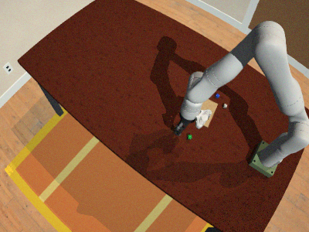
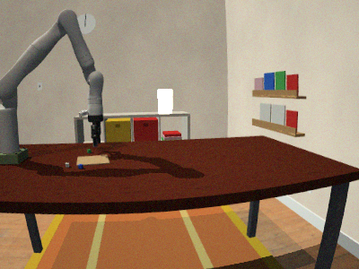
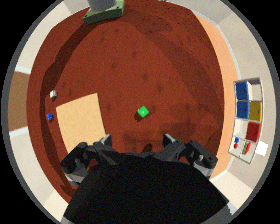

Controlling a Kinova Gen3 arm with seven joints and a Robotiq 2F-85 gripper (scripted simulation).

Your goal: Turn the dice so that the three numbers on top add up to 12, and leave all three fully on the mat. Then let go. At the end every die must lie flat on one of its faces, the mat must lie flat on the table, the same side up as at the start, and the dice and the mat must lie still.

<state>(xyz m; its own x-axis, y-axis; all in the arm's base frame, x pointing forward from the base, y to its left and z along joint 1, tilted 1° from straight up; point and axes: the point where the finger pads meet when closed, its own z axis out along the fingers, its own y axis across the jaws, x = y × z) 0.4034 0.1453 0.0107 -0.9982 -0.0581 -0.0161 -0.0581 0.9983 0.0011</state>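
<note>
Now: hand 50 mm past the green die, 40 mm above it and 10 mm to the right of it. Round my hand: white die: 240 mm to the right, 80 mm behind, 40 mm below; then tan mat: 140 mm to the right, 40 mm below, 10 mm ahead; then blue die: 260 mm to the right, 40 mm below, 20 mm behind.
</note>
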